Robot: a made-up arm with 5 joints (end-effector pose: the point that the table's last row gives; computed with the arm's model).
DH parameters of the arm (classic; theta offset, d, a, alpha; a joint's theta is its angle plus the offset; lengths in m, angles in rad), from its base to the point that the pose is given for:
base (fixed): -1.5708 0.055 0 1.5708
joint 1: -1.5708 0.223 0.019 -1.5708
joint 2: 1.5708 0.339 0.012 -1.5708
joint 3: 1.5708 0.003 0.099 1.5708
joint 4: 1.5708 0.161 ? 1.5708
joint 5: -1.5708 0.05 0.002 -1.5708
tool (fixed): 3.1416 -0.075 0 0
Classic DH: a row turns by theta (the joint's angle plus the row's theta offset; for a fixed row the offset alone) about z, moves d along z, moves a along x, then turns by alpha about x.
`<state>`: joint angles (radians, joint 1 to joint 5).
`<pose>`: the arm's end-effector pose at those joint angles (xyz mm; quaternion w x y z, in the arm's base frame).
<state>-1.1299 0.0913 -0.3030 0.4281 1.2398</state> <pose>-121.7 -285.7 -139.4 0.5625 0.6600 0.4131 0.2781</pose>
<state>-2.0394 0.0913 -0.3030 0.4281 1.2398</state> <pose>-121.7 -22.0 -289.8 0.2155 0.8400 0.2490 0.4313</pose>
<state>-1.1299 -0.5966 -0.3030 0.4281 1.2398</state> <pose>-21.3 -187.5 -185.7 0.3853 0.5353 0.6712 0.3384</pose>
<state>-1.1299 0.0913 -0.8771 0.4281 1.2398</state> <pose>-116.4 -313.6 -197.5 0.4506 0.7681 0.4531 0.0414</pose>
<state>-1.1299 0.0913 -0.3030 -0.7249 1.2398</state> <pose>-60.0 -141.7 -15.0 0.7319 0.2407 0.6373 0.0163</pose>
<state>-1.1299 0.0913 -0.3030 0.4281 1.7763</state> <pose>-131.3 -324.2 -138.1 0.4329 0.5627 0.5475 0.4430</pose>
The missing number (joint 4, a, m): 0.199
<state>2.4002 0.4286 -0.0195 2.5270 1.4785</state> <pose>-82.0 227.5 390.6 0.6129 -0.0476 0.7749 0.1472</pose>
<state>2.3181 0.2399 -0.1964 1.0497 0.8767</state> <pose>-144.8 342.0 238.7 0.7623 -0.5764 0.2654 -0.1274</pose>
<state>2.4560 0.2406 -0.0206 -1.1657 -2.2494</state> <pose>-3.0 57.1 -14.5 0.1934 0.3584 -0.1678 -0.8978</pose>
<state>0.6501 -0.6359 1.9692 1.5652 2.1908</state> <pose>-105.2 -174.2 139.2 0.5350 -0.0364 -0.6762 -0.5051</pose>
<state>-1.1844 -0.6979 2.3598 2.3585 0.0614</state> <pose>-316.7 -75.3 -144.4 0.3991 -0.2677 -0.5778 -0.6598</pose>
